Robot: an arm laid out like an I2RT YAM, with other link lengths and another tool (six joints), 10 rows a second.
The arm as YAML. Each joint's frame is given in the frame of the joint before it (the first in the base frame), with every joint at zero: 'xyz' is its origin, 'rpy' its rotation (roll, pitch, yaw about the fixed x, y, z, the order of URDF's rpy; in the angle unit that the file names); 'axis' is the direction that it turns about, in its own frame. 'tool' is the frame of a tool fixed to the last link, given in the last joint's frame.
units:
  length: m
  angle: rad
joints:
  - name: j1
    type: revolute
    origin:
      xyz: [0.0, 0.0, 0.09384]
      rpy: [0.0, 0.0, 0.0]
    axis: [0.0, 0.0, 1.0]
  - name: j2
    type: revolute
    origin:
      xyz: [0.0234, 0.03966, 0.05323]
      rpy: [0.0, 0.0, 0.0]
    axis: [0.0, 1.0, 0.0]
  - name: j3
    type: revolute
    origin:
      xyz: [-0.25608, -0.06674, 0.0]
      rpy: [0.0, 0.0, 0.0]
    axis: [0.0, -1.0, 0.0]
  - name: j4
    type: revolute
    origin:
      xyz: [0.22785, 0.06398, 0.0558]
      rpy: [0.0, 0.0, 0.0]
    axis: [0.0, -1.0, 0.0]
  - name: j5
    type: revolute
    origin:
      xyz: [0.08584, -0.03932, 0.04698]
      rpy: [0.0, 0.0, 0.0]
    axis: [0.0, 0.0, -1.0]
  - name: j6
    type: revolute
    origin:
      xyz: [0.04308, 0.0, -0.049]
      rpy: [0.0, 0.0, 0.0]
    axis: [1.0, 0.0, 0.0]
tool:
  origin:
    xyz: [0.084, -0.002, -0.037]
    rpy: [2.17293, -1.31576, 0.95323]
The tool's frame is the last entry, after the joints.
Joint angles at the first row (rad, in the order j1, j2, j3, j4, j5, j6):
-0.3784 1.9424 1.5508 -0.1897 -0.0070 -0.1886
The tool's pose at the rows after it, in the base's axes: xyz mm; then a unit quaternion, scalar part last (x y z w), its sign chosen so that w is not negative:
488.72, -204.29, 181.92, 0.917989, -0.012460, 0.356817, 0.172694
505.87, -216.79, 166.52, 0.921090, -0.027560, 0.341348, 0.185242
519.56, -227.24, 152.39, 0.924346, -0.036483, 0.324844, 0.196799
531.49, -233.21, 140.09, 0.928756, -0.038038, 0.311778, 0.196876
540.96, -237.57, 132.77, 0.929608, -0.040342, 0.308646, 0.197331
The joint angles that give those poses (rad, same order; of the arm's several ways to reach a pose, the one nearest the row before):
-0.3728 2.0732 1.6846 -0.2327 0.0125 -0.1703
-0.3728 2.1831 1.8042 -0.2626 0.0579 -0.1612
-0.3727 2.2831 1.9237 -0.3054 0.0960 -0.1611
-0.3726 2.3740 2.0455 -0.3622 0.1061 -0.1611
-0.3728 2.4382 2.1338 -0.3921 0.1109 -0.1582

